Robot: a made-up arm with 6 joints.
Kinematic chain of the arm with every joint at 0, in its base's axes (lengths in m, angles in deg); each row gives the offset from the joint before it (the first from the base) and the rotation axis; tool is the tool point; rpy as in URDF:
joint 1: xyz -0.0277 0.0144 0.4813 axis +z
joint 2: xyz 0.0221 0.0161 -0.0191 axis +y
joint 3: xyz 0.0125 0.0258 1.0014 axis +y
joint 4: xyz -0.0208 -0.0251 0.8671 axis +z
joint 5: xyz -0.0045 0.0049 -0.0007 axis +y
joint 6: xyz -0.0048 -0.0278 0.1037 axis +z
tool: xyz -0.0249 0.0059 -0.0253 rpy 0 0 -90
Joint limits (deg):
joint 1: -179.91..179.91
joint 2: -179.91..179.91
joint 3: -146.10..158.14
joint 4: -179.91..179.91
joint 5: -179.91..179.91
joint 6: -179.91..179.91
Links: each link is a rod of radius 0.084 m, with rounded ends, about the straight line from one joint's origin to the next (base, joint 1, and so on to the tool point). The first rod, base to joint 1, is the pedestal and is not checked.
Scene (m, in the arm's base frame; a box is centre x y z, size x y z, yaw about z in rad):
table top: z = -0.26
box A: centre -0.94 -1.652 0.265 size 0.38 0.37 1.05 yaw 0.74
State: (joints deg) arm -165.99 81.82 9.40 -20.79 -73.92 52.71
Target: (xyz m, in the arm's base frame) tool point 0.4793 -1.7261 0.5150
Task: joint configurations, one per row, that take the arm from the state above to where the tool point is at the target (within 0.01 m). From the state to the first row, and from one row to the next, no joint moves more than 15 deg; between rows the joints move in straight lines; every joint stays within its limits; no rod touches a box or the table.
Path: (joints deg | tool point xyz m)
1: -151.82 75.72 13.93 -22.94 -73.68 50.30 | -1.6592 -0.8771 0.8181
2: -137.66 69.62 18.46 -25.08 -73.45 47.89 | -1.3631 -1.2293 0.9436
3: -123.49 63.52 22.99 -27.23 -73.21 45.48 | -0.9892 -1.4827 1.0649
4: -109.32 57.42 27.53 -29.37 -72.97 43.07 | -0.5706 -1.6208 1.1809
5: -97.67 62.76 31.39 -28.07 -76.85 45.20 | -0.2403 -1.7557 0.9616
6: -86.02 68.11 35.25 -26.77 -80.72 47.33 | 0.1204 -1.7923 0.7381
7: -74.36 73.45 39.11 -25.48 -84.59 49.46 | 0.4794 -1.7261 0.5151

